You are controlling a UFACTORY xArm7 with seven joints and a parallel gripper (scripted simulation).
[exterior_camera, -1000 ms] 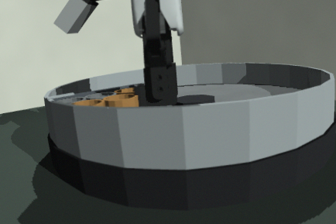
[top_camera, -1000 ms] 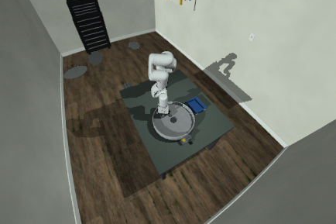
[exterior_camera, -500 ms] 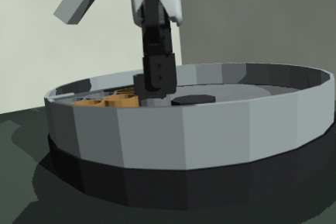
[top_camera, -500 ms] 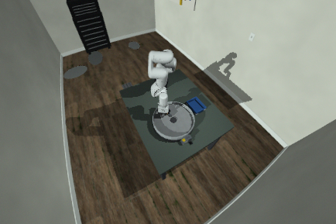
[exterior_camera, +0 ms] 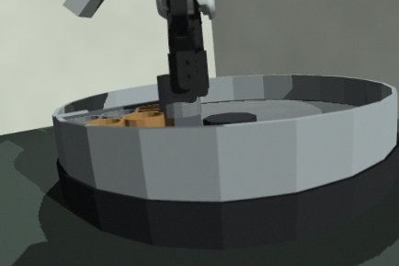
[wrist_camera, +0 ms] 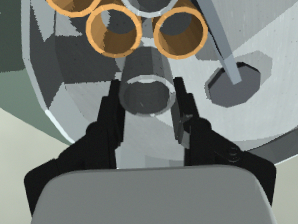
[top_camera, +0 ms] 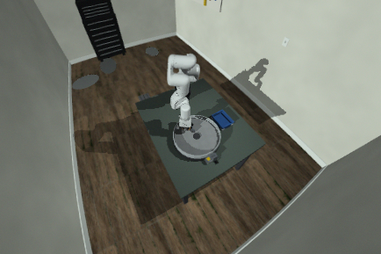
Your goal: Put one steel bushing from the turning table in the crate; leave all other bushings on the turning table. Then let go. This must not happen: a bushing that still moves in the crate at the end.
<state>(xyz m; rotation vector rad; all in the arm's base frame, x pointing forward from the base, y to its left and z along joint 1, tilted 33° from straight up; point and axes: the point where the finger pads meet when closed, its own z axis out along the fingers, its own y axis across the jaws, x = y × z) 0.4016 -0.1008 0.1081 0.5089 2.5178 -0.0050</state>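
Right now my hand is 400 mm to the right of the blue crate, 100 mm above it and 20 mm past it. Also, from my hand: grey turning table (80 mm to the left, 80 mm ahead, 70 mm below).
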